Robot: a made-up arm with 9 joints.
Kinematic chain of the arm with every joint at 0, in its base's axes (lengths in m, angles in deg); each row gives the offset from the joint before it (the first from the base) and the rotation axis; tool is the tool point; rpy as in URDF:
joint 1: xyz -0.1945 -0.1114 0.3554 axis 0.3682 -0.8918 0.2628
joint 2: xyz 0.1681 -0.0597 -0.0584 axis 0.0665 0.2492 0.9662
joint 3: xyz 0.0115 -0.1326 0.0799 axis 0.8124 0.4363 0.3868
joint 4: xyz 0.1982 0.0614 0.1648 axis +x
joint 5: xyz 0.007 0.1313 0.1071 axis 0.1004 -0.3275 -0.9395
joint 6: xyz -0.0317 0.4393 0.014 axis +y
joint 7: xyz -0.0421 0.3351 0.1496 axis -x
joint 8: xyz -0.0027 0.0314 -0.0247 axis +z
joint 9: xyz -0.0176 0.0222 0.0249 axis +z
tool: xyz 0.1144 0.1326 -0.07 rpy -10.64 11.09 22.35
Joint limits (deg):
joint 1: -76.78..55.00
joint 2: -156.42..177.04
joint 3: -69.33..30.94
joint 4: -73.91..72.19
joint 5: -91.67..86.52
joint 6: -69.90..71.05
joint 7: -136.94..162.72
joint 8: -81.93..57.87
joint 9: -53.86..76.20
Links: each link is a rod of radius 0.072 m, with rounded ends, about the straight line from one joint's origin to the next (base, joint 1, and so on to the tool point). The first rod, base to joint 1, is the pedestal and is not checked.
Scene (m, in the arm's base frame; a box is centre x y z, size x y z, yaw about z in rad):
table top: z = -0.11
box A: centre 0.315 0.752 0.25 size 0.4 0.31 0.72 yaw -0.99
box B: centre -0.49 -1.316 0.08 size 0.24 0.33 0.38 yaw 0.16
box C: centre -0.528 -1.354 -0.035 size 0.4 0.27 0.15 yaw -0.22
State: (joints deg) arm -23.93 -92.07 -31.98 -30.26 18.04 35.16 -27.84 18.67 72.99
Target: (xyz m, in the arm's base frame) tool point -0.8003 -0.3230 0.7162
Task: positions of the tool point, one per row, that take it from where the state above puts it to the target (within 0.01 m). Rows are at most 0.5 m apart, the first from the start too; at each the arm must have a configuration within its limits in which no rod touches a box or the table.
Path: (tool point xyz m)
1: 0.3650 -1.2862 0.3020
2: -0.0055 -1.3574 0.6185
3: -0.2961 -1.1786 0.9780
4: -0.5594 -1.0524 0.9010
5: -0.7492 -0.8161 0.8452
6: -0.8235 -0.5460 0.7873
7: -0.8003 -0.3230 0.7162

